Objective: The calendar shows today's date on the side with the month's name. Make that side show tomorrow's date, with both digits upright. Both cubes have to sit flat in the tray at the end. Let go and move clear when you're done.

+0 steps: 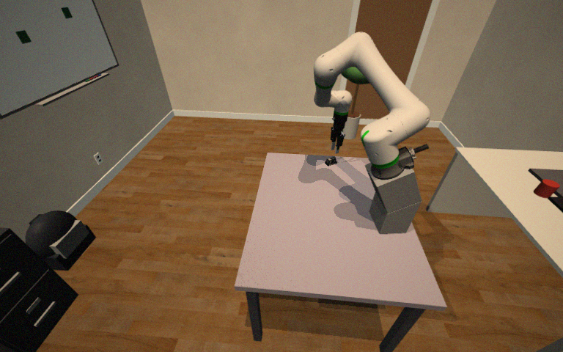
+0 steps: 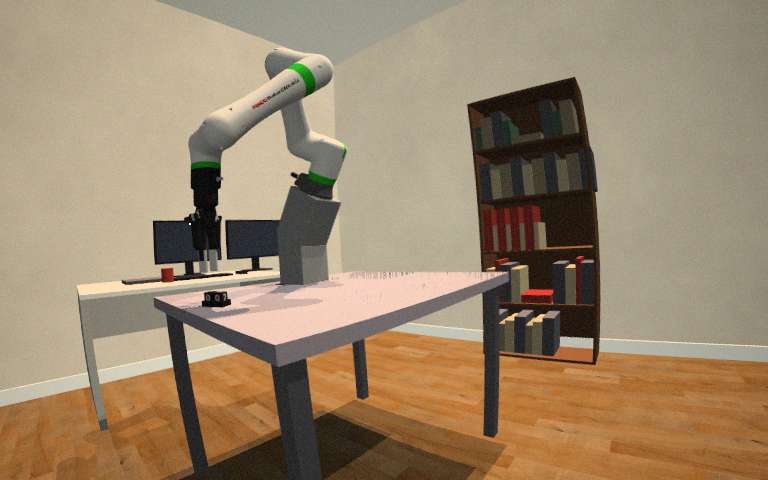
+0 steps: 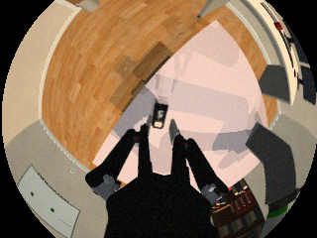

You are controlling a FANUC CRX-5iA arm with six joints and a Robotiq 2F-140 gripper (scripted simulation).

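Right now my hand is 11 cm above the black digit cube.
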